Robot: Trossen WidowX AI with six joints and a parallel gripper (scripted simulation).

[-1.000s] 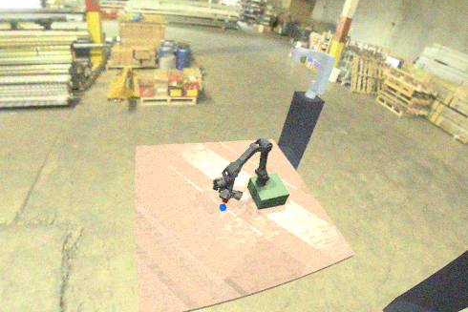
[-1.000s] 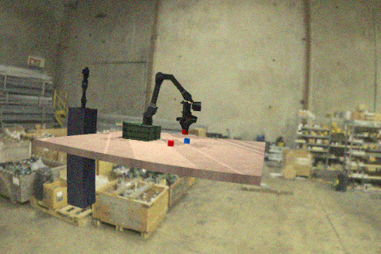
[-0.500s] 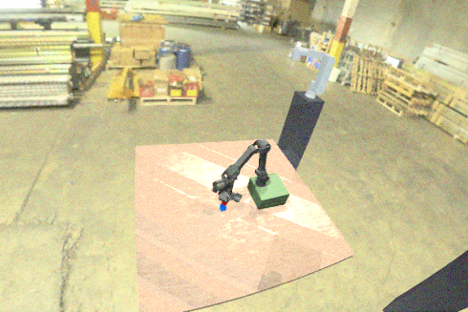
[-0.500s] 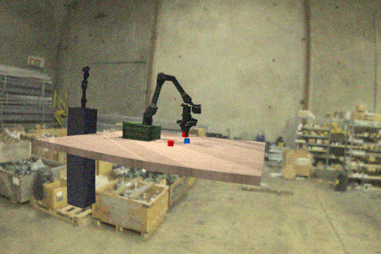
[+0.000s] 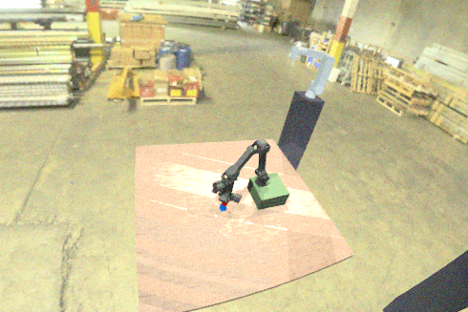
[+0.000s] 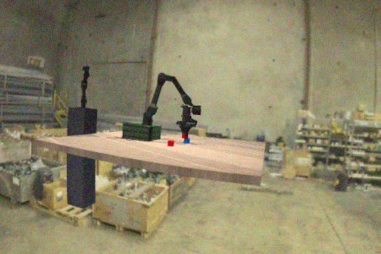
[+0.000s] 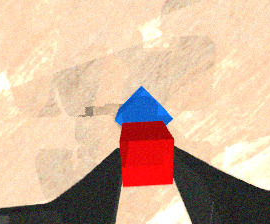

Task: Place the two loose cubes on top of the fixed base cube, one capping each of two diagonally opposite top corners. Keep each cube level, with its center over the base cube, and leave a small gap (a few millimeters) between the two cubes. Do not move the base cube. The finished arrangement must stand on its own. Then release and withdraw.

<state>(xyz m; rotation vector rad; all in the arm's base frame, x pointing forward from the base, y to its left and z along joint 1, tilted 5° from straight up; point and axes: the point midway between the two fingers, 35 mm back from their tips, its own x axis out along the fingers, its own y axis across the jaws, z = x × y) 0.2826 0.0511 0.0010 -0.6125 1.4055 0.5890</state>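
Right now my gripper tip is 10 mm short of the blue base cube, 10 mm to the right of it and 40 mm above it.
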